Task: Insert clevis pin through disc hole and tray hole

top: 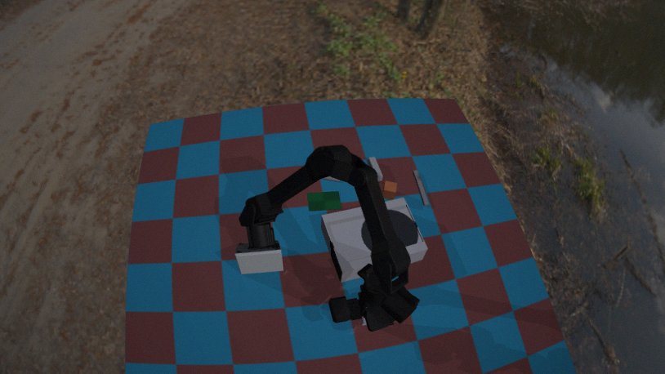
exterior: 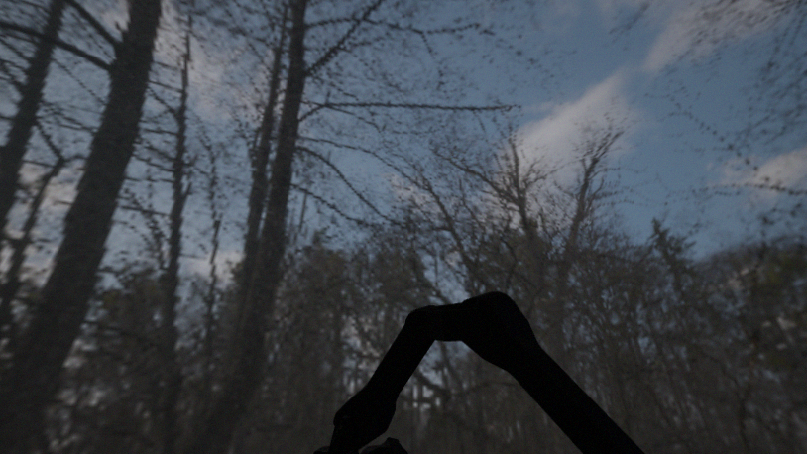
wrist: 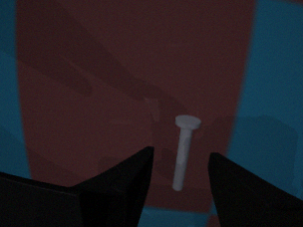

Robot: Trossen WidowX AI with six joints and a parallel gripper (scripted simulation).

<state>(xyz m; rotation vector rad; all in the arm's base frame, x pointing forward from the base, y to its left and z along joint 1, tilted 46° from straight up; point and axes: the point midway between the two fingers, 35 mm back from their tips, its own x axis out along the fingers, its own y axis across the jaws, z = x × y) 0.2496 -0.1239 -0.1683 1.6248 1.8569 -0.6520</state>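
Right now my gripper tip is 20 mm above the steel clevis pin and 10 mm to the right of it. Also, from my gripper tip: steel tray: 230 mm to the left, 50 mm ahead, 20 mm above; then flat green piece: 400 mm to the left, 70 mm behind, 20 mm below; then dark round disc: 230 mm to the left, 100 mm ahead, 30 mm above.
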